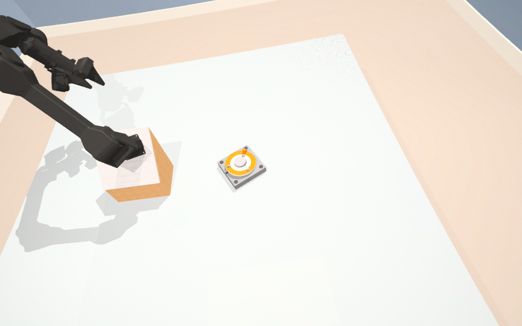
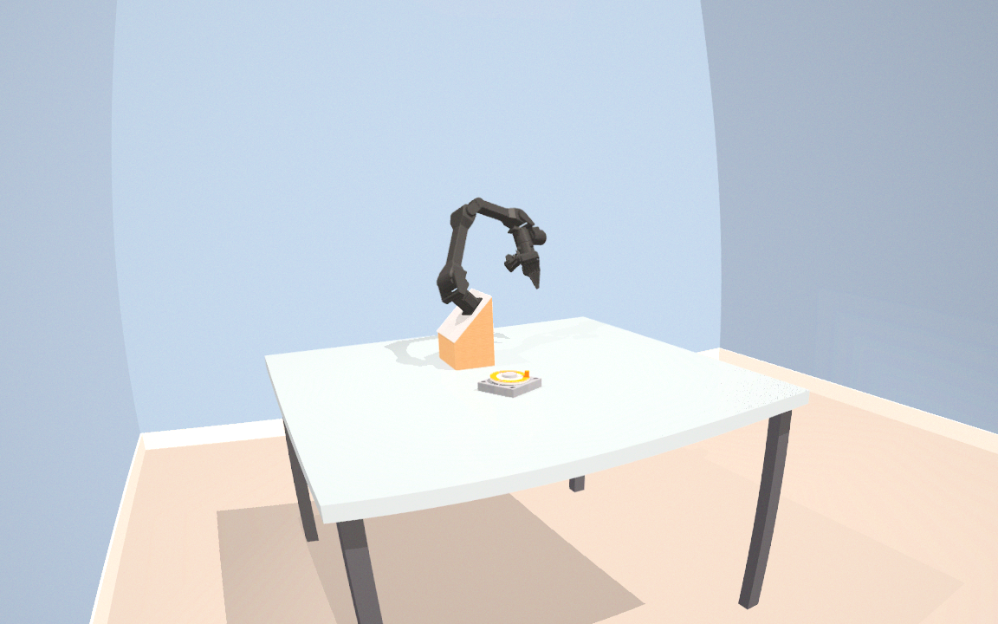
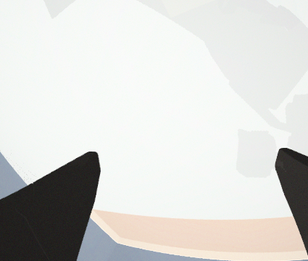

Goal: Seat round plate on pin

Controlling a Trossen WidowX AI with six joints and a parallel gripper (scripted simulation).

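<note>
My gripper tip is now 42 cm short of the grey base, 36 cm to the left of it and 17 cm above it.
</note>
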